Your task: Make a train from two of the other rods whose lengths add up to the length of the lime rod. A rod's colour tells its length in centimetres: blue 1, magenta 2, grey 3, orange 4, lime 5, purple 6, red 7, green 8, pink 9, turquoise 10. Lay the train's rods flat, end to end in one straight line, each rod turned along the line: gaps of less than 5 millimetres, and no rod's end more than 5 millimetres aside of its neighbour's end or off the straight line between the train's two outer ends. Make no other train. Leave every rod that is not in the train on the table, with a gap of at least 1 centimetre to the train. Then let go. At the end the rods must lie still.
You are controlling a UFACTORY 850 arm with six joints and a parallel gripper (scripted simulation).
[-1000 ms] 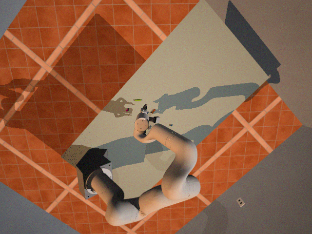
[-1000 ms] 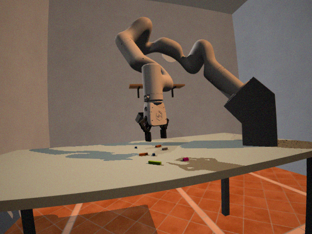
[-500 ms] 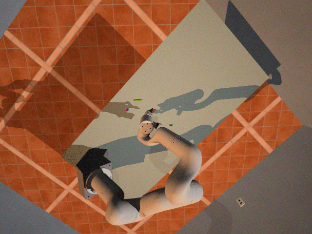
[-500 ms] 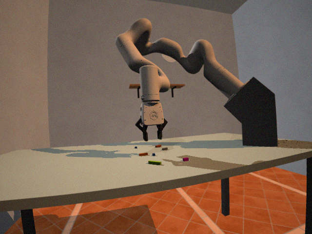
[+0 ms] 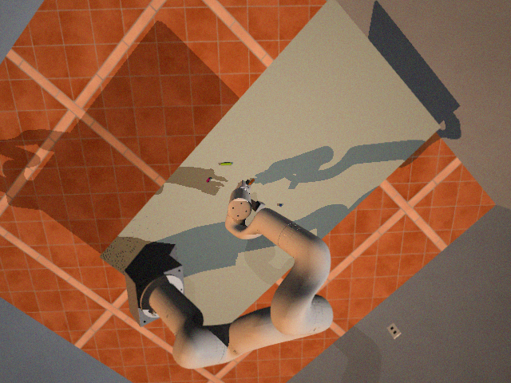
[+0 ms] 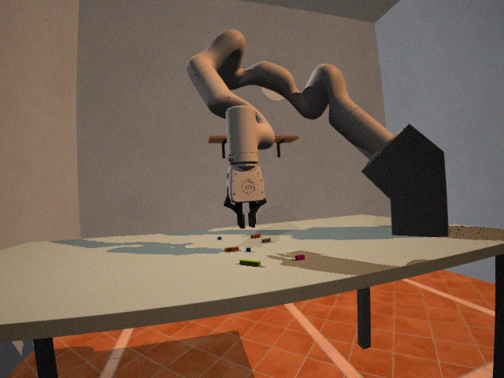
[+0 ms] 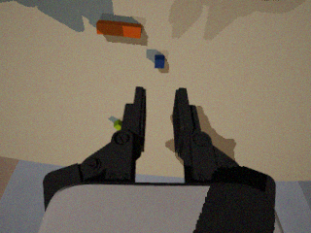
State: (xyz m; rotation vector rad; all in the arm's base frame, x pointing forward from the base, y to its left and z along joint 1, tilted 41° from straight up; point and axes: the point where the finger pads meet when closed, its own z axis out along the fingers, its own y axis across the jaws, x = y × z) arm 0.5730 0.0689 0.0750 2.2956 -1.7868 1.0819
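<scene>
Right now my hand is 40 mm short of the orange rod, 30 mm to the left of it and 80 mm above it. Also, from my hand: magenta rod (90 mm behind, 140 mm to the left, 80 mm below); then lime rod (30 mm ahead, 120 mm to the left, 80 mm below); then grey rod (90 mm behind, 100 mm to the right, 80 mm below).
</scene>
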